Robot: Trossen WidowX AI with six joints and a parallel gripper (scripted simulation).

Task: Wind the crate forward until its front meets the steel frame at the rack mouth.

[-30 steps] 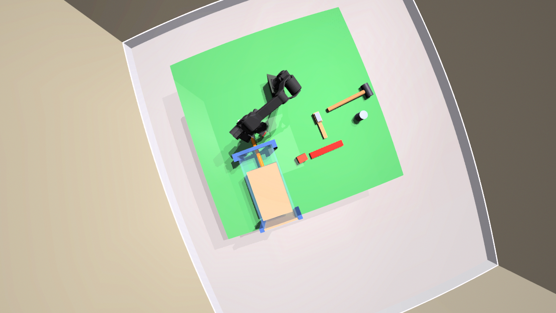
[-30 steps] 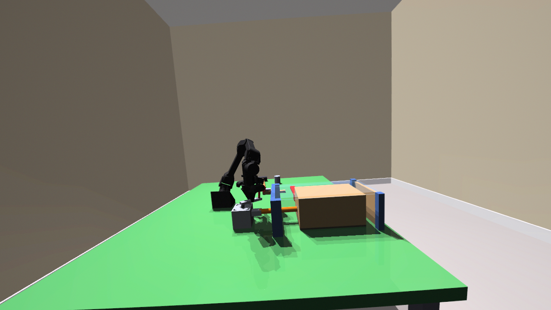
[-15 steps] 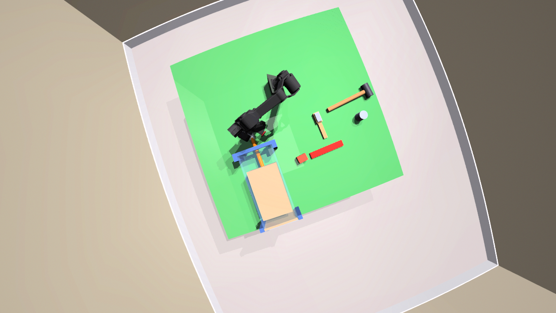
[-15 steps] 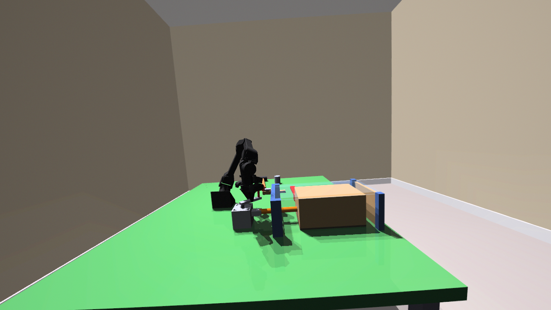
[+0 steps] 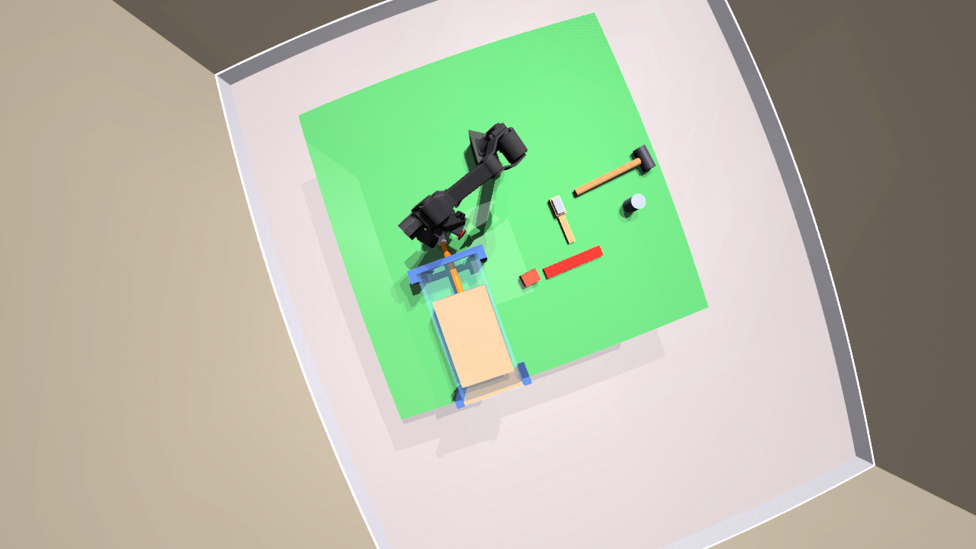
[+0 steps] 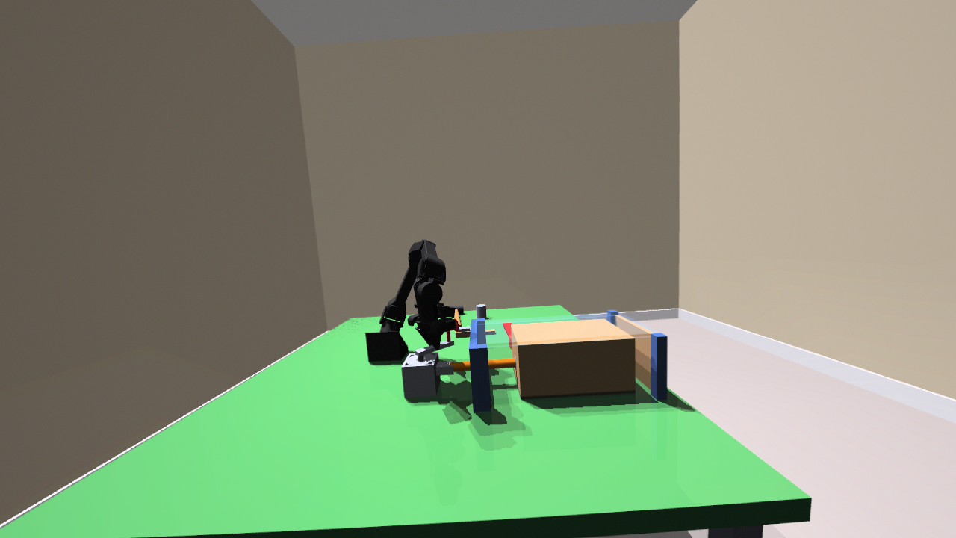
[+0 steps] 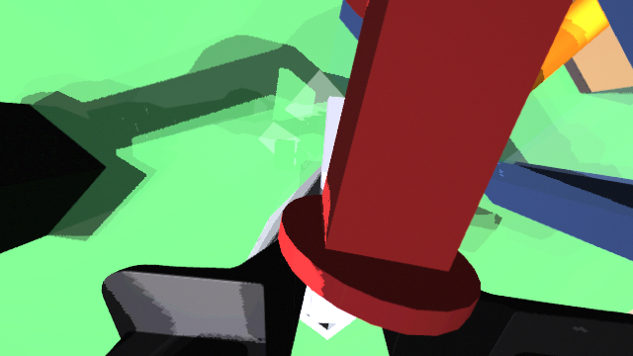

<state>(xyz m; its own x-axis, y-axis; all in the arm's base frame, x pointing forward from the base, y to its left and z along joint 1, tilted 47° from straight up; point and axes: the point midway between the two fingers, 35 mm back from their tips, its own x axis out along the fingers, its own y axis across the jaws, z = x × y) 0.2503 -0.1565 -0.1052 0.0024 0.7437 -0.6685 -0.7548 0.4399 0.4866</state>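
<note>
Now: the red knob 30 mm ahead of my gripper tip, 40 mm to the left of it and 40 mm above it. Round my gripper tip: blue steel frame: 120 mm ahead, 10 mm to the right; winch: 50 mm behind, 50 mm to the right, 70 mm below; winch handle: 10 mm ahead, 10 mm to the left, 10 mm above.
</note>
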